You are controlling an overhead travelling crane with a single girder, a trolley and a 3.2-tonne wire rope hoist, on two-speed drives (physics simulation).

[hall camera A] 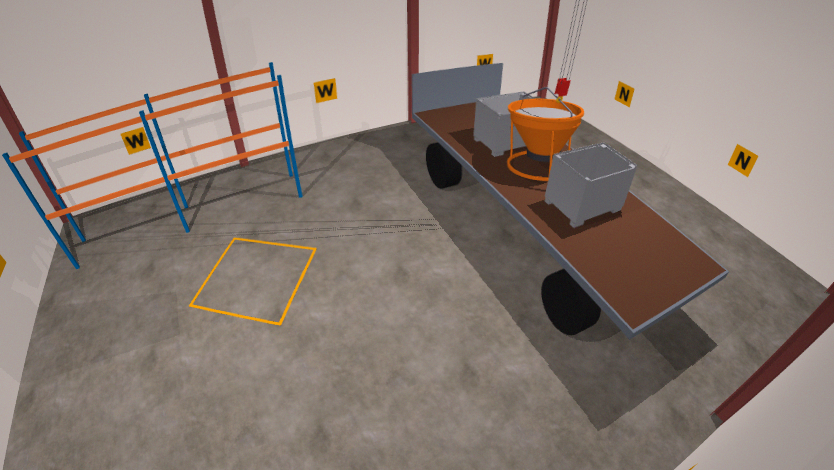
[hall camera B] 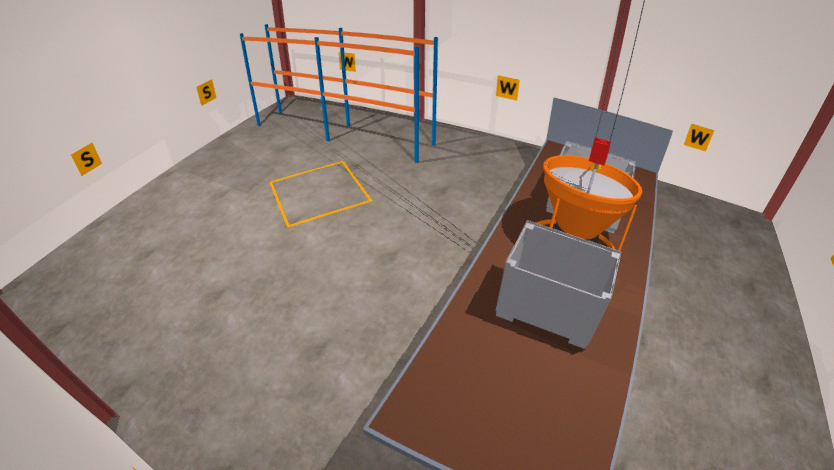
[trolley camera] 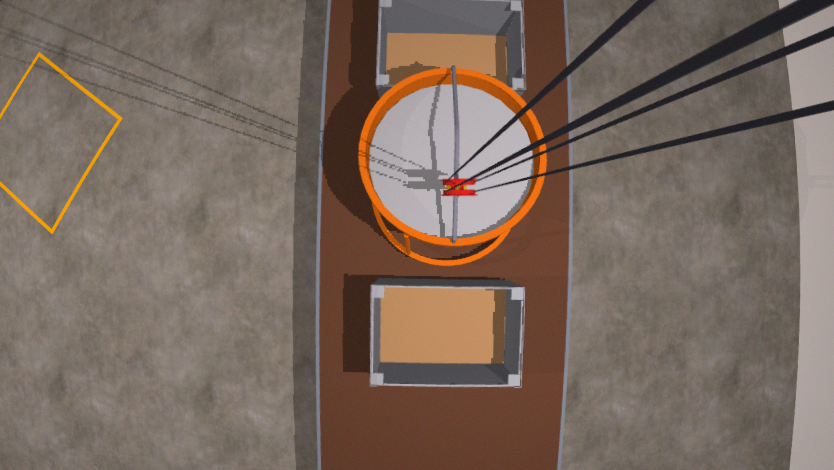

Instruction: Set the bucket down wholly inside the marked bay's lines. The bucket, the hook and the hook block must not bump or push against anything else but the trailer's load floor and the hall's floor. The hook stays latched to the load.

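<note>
The orange bucket (hall camera A: 539, 133) (hall camera B: 583, 214) (trolley camera: 408, 128) is over the trailer's load floor (hall camera A: 647, 256) (hall camera B: 513, 402) (trolley camera: 437, 426), between two grey crates. It looks slightly tilted; its base ring shows past the rim in the trolley view. Whether the ring touches the load floor cannot be told. The hook (hall camera A: 560, 98) (hall camera B: 595, 167) (trolley camera: 455, 187) is latched to the bucket's bail, under the red hook block (hall camera A: 562, 86) (hall camera B: 599, 151) (trolley camera: 461, 193). The marked bay (hall camera A: 235, 314) (hall camera B: 329, 213) (trolley camera: 86, 175) is an orange outline on the hall floor, left of the trailer.
One crate (hall camera A: 589, 189) (hall camera B: 551, 303) (trolley camera: 443, 326) stands close on the near side of the bucket, another crate (hall camera A: 496, 125) (hall camera B: 625, 163) (trolley camera: 449, 17) on the headboard side. The grey headboard (hall camera A: 449, 87) (hall camera B: 641, 137) closes the trailer's far end. A rack (hall camera A: 166, 175) (hall camera B: 416, 134) stands beyond the bay.
</note>
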